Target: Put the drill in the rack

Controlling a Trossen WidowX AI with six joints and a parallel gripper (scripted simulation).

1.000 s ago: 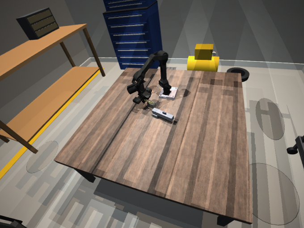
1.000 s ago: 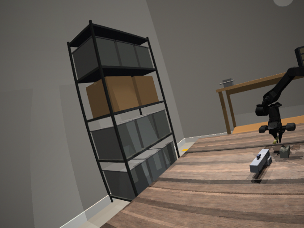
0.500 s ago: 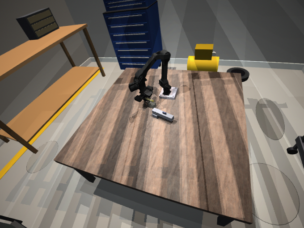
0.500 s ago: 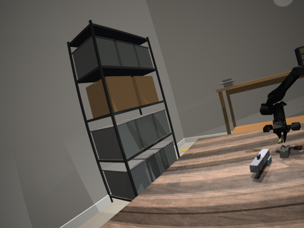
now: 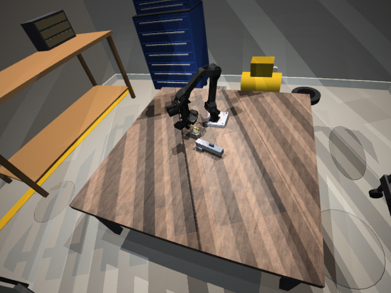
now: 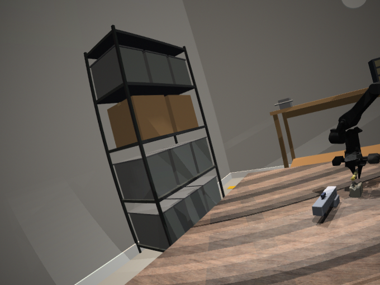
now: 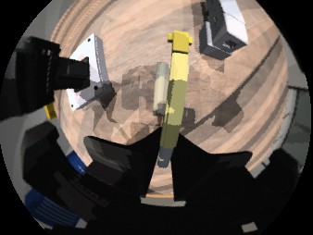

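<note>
Right now my gripper tip is 10 mm short of the drill, 40 mm to the right of it and 30 mm below it. The rest, counted from my gripper tip: small rack (10 mm ahead, 50 mm to the left, 30 mm below); grey housing block (100 mm ahead, 200 mm to the left, 10 mm below); dark key (110 mm ahead, 230 mm to the left).
</note>
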